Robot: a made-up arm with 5 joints. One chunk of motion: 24 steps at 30 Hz.
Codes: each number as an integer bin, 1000 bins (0 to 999) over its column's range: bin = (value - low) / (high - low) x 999, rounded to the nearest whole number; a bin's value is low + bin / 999 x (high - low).
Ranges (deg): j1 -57..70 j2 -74..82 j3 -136..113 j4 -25..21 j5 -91..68
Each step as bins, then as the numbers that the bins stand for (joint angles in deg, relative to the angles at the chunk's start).
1 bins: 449 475 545 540 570
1 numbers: 0.08 0.17 -0.16 -0.14 -0.28
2 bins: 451 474 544 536 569
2 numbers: 0.33 0.02 -0.41 -0.32 -0.44
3 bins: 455 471 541 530 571
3 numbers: 0.84 -0.45 -1.16 -0.60 -0.12
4 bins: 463 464 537 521 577
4 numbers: 1.86 -1.54 -2.15 -1.01 0.83
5 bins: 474 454 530 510 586
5 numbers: 3.26 -3.11 -3.90 -1.52 2.27
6 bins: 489 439 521 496 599
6 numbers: 5.17 -5.45 -6.14 -2.16 4.34
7 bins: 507 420 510 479 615
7 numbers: 7.45 -8.41 -8.88 -2.94 6.88
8 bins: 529 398 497 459 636
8 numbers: 10.25 -11.85 -12.12 -3.86 10.23
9 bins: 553 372 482 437 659
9 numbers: 13.30 -15.91 -15.86 -4.88 13.89
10 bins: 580 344 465 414 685
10 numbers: 16.73 -20.28 -20.10 -5.94 18.02
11 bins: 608 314 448 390 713
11 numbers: 20.29 -24.97 -24.34 -7.04 22.48
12 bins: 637 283 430 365 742
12 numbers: 23.98 -29.81 -28.82 -8.19 27.10
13 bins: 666 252 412 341 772
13 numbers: 27.67 -34.65 -33.31 -9.30 31.87
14 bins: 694 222 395 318 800
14 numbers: 31.23 -39.33 -37.55 -10.36 36.33
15 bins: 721 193 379 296 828
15 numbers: 34.66 -43.86 -41.53 -11.37 40.78
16 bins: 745 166 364 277 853
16 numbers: 37.71 -48.08 -45.27 -12.25 44.76
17 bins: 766 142 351 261 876
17 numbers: 40.38 -51.83 -48.51 -12.98 48.42
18 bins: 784 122 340 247 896
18 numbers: 42.67 -54.95 -51.26 -13.63 51.61
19 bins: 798 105 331 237 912
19 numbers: 44.45 -57.60 -53.50 -14.09 54.15
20 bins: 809 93 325 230 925
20 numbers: 45.85 -59.48 -54.99 -14.41 56.22
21 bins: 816 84 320 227 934
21 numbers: 46.74 -60.88 -56.24 -14.55 57.65
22 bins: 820 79 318 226 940
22 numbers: 47.24 -61.66 -56.74 -14.59 58.61
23 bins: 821 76 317 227 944
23 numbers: 47.37 -62.13 -56.99 -14.55 59.25
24 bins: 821 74 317 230 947
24 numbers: 47.37 -62.44 -56.99 -14.41 59.72
